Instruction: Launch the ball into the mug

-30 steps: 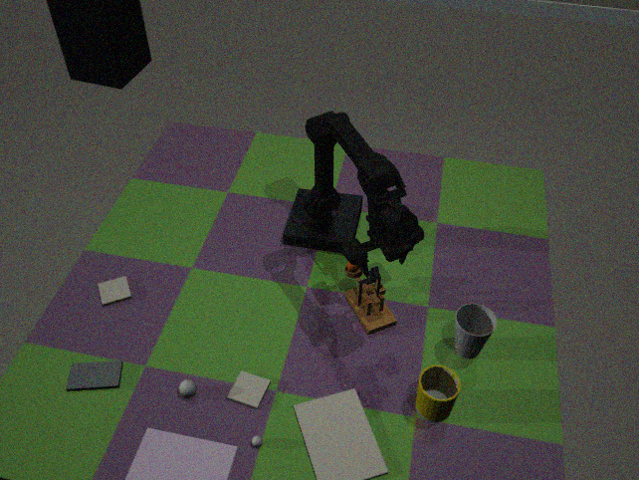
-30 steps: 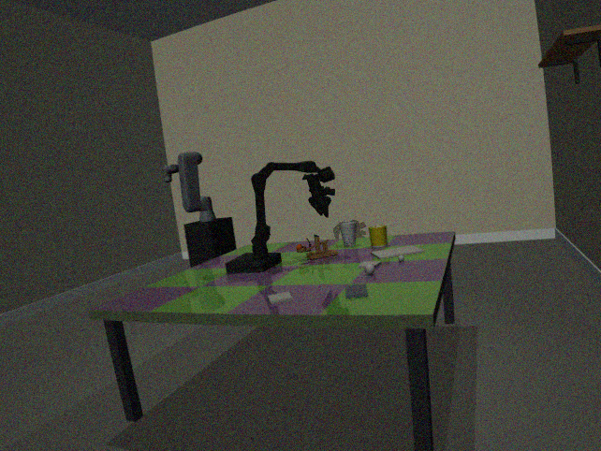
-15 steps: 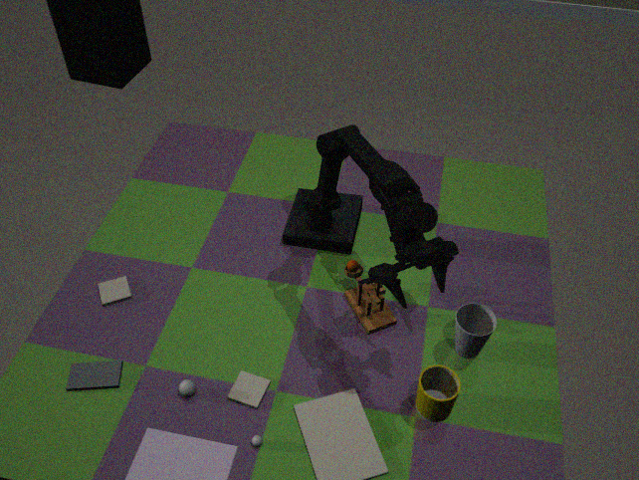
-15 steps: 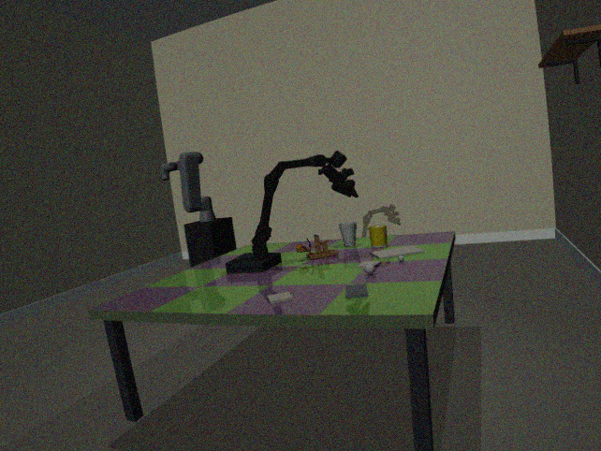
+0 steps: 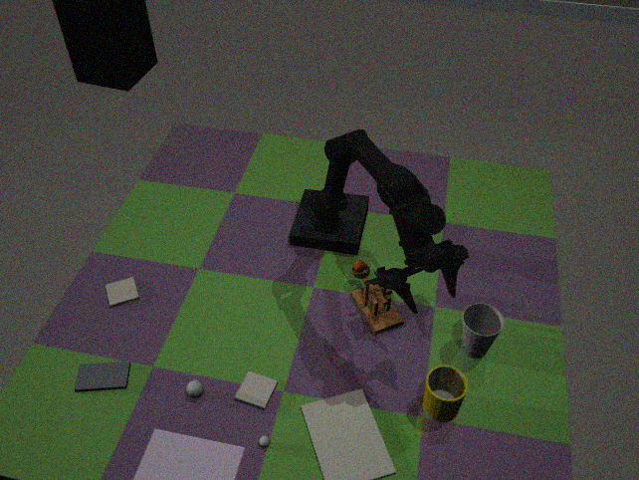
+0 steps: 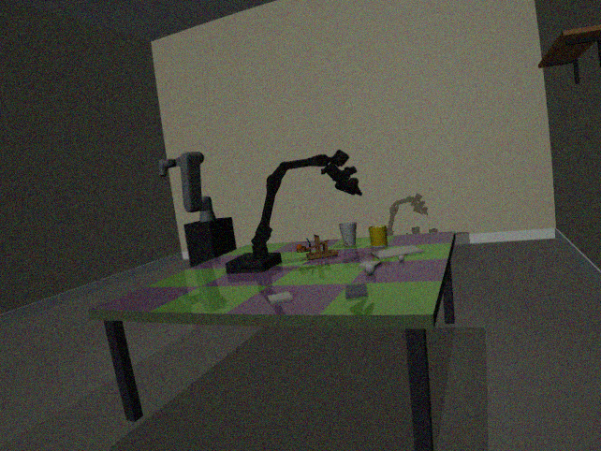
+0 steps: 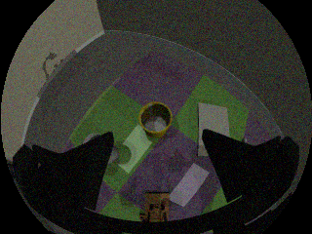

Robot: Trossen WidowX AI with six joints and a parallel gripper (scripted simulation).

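The orange ball lies 240 mm behind my gripper tip, 220 mm to the right of it and 210 mm below it. The rest, counted from my gripper tip: yellow mug (60 mm ahead, 60 mm to the left, 240 mm below); white sheet (210 mm ahead, 120 mm to the right, 270 mm below); wooden catapult (200 mm behind, 170 mm to the right, 220 mm below).
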